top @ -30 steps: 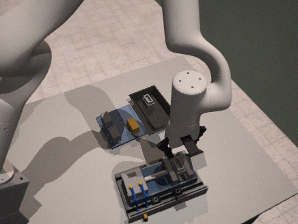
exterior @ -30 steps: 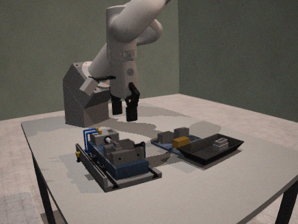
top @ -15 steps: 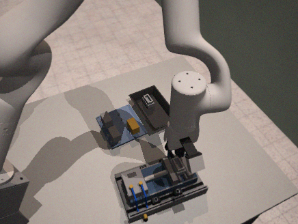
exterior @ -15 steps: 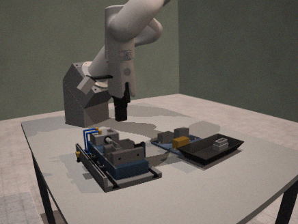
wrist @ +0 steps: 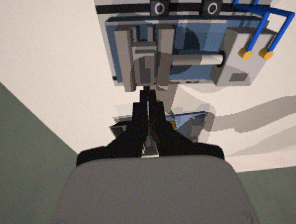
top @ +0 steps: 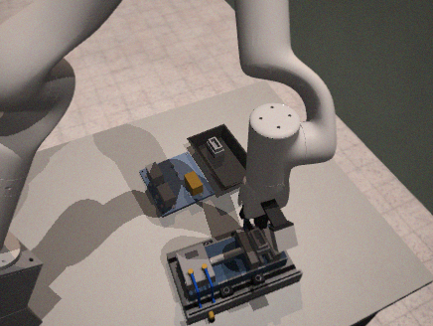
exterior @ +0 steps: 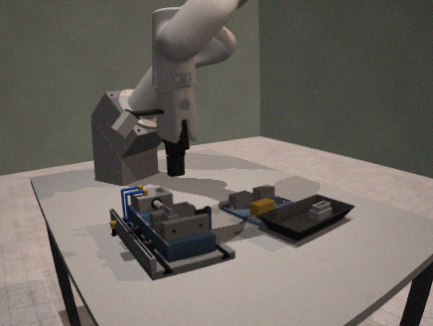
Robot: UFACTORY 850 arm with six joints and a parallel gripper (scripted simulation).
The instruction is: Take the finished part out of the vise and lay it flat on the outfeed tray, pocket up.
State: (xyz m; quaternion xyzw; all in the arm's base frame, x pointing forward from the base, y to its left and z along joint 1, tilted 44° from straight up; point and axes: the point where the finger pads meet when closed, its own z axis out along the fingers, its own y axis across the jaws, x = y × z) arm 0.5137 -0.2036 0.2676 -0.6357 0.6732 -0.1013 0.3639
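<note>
The blue vise is 16 cm below my hand, 7 cm behind it and 1 cm to the right of it. Round my hand: blue plate 31 cm to the left, 20 cm below, 15 cm behind; then orange block 27 cm to the left, 17 cm below, 10 cm behind.
</note>
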